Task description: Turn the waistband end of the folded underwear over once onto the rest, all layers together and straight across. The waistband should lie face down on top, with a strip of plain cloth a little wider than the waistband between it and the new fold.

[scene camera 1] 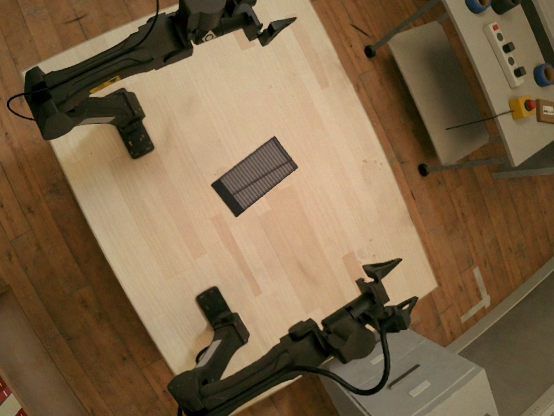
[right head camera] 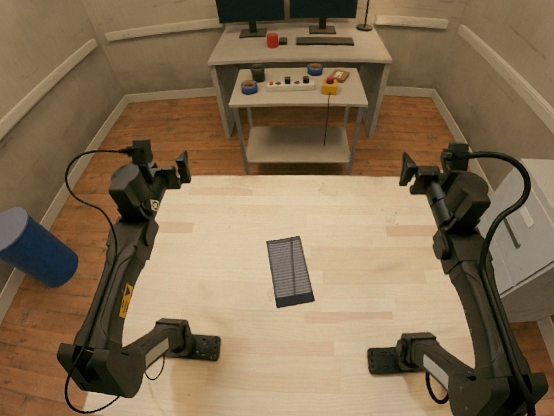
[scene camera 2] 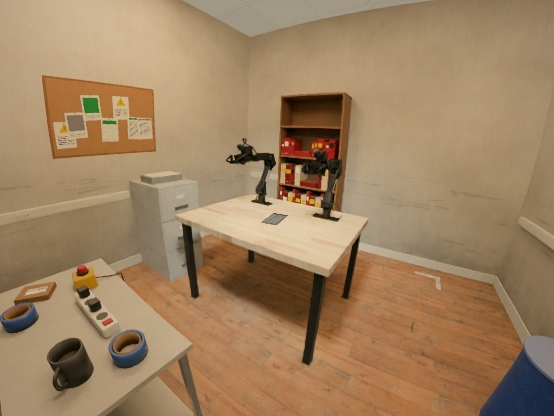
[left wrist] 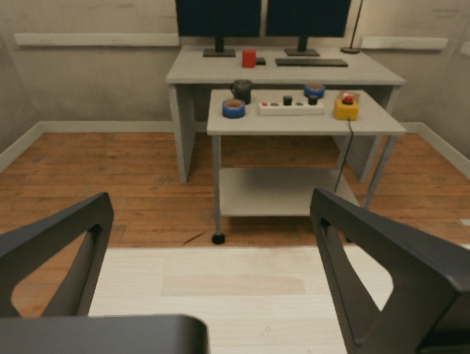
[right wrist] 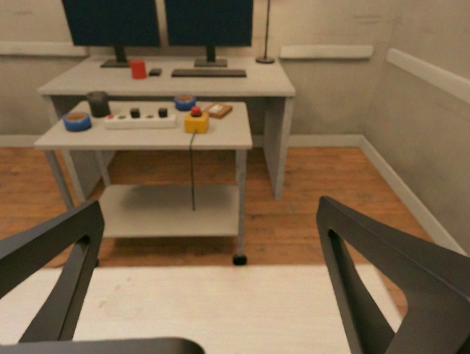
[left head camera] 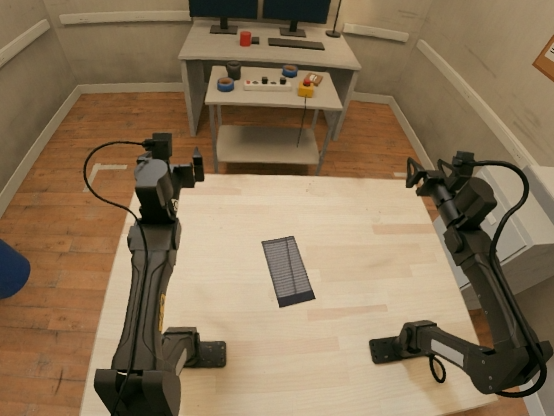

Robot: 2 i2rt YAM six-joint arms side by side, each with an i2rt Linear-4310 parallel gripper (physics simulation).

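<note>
The folded underwear (left head camera: 288, 267) (right head camera: 290, 267) (scene camera 1: 255, 172) (scene camera 2: 274, 219) lies flat on the table as a narrow striped grey rectangle, slightly turned. Its plain dark waistband (left head camera: 297, 298) (right head camera: 295, 299) (scene camera 1: 228, 198) is at the end nearest the arm bases. A dark seam line runs lengthwise along the striped cloth. The underwear does not show in either wrist view. My left gripper (left wrist: 212, 200) is open and empty, raised over the far left of the table, away from the cloth. My right gripper (right wrist: 211, 209) is open and empty, raised over the far right, also away from the cloth.
The wooden table (left head camera: 350, 215) (right head camera: 350, 210) (scene camera 1: 320, 210) (scene camera 2: 300, 240) carries both arm bases at its near edge. A grey cabinet (right head camera: 525, 270) (scene camera 2: 165, 220) stands beside it at the right arm's side. A cart (left head camera: 275, 100) (left wrist: 300, 127) with tape rolls and a power strip stands beyond the far edge.
</note>
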